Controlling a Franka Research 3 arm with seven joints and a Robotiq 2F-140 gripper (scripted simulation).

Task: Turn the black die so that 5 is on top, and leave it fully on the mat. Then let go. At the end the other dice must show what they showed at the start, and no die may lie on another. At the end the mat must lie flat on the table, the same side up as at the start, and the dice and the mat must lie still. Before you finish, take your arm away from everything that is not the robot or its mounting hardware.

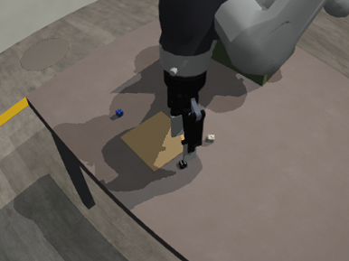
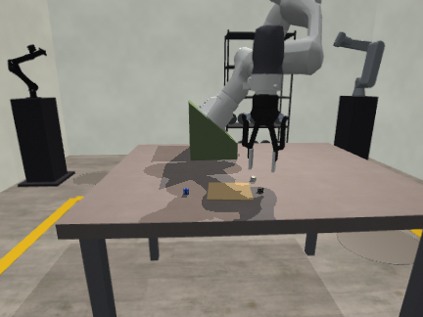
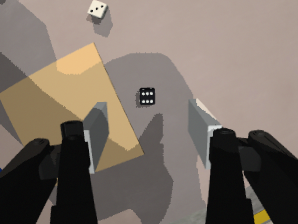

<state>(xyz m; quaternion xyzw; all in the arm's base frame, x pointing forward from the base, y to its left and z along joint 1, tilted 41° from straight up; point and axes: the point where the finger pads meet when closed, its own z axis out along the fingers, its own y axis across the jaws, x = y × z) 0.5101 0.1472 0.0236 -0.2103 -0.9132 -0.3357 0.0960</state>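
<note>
Now: hand 10 cm above the black die. The rest, counted from my hand: blue die (1 cm behind, 24 cm to the right, 10 cm below); then tan mat (2 cm behind, 10 cm to the right, 11 cm below); then white die (11 cm behind, 10 cm below).
</note>
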